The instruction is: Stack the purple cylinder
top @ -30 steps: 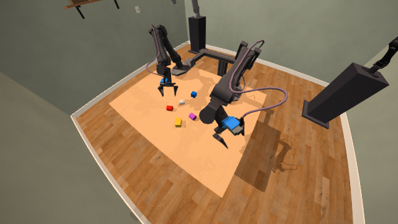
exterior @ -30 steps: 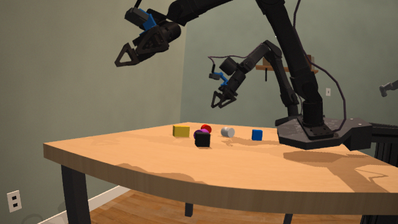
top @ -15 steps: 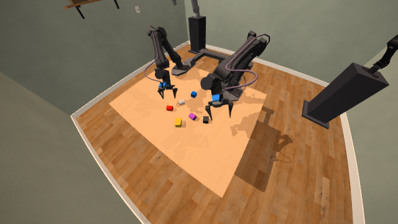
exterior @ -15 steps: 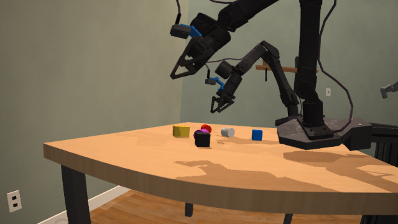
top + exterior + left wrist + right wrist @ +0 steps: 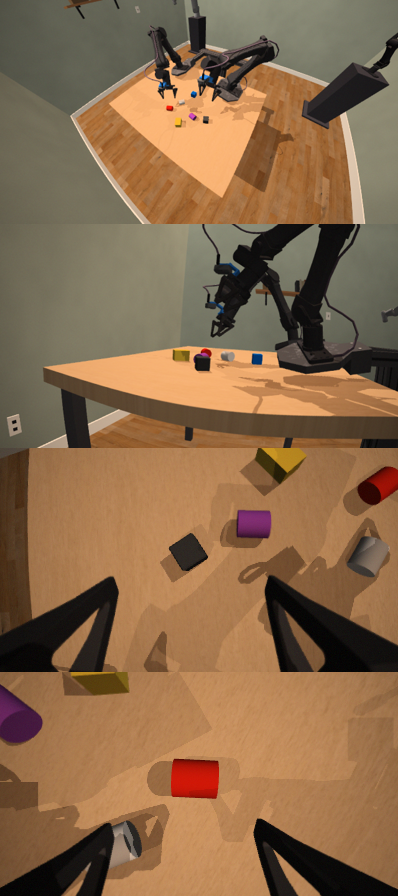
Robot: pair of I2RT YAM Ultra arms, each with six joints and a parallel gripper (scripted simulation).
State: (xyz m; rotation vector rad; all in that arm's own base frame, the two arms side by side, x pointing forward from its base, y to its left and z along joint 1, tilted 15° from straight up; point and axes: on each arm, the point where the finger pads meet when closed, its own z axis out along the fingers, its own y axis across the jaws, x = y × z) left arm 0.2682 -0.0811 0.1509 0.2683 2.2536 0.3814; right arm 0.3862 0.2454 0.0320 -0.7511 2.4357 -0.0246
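Now: the purple cylinder 8 cm ahead of my left hand, 7 cm to the right of it and 18 cm below it. The rest, counted from my left hand: black cube (4 cm ahead, 3 cm to the left, 18 cm below); white cylinder (2 cm ahead, 23 cm to the right, 18 cm below); yellow block (18 cm ahead, 12 cm to the right, 18 cm below).
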